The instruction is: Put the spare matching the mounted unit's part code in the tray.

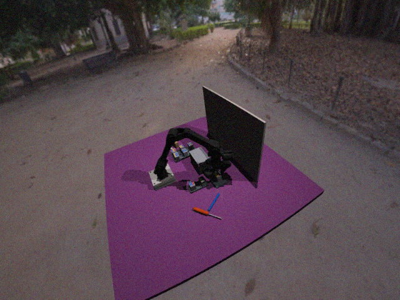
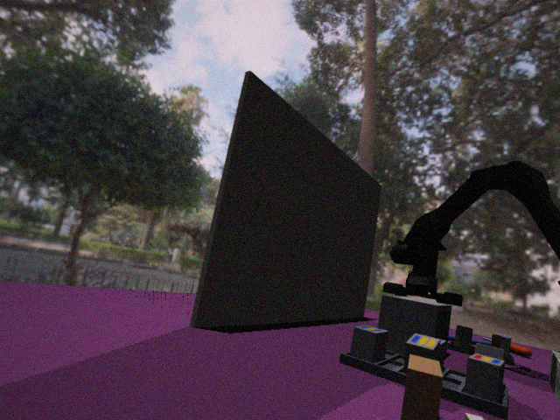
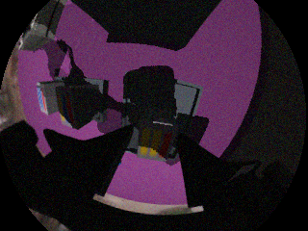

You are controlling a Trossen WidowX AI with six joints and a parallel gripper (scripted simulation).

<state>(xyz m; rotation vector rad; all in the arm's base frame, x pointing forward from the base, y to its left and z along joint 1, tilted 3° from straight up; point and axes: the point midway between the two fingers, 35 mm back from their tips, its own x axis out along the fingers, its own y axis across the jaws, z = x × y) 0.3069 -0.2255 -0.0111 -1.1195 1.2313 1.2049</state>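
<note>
Right now the grey spare block is 10 mm above my gripper tip. Round my gripper tip: blue pen (130 mm behind, 130 mm to the right, 20 mm below); grey mounted unit (10 mm behind, 200 mm to the left, 30 mm above); grey tray (20 mm below).
</note>
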